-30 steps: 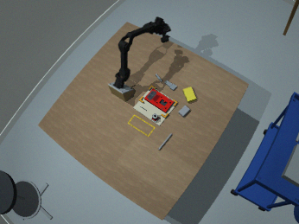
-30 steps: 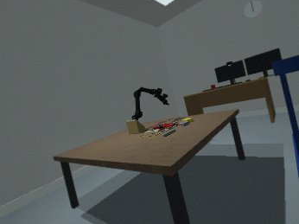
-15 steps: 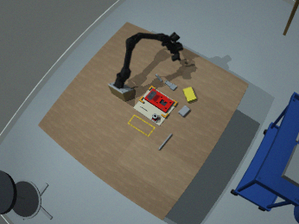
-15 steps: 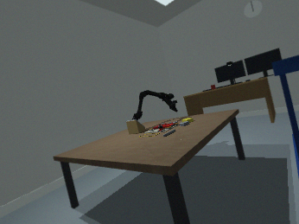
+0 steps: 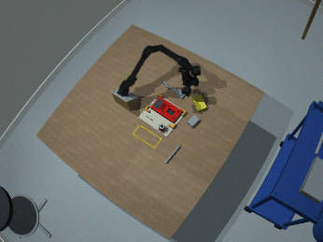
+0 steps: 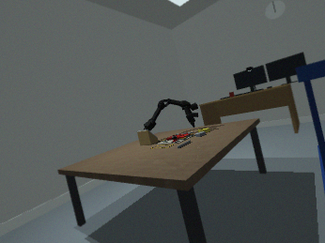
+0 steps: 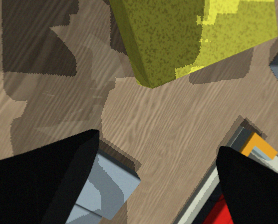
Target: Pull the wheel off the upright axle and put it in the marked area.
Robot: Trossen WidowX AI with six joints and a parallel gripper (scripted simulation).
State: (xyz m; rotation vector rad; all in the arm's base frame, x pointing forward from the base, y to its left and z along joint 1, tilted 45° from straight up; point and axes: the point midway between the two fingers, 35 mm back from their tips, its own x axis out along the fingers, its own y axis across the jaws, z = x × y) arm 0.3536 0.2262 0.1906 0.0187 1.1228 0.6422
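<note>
Right now my gripper tip is 1 cm past the dark wheel, 30 cm to the left of it and 2 cm above it. Also, from my gripper tip: grey rod 16 cm ahead, 41 cm to the right, 5 cm below; grey block 13 cm ahead, 13 cm to the right, 5 cm below; yellow block 9 cm ahead, 5 cm below.
</note>
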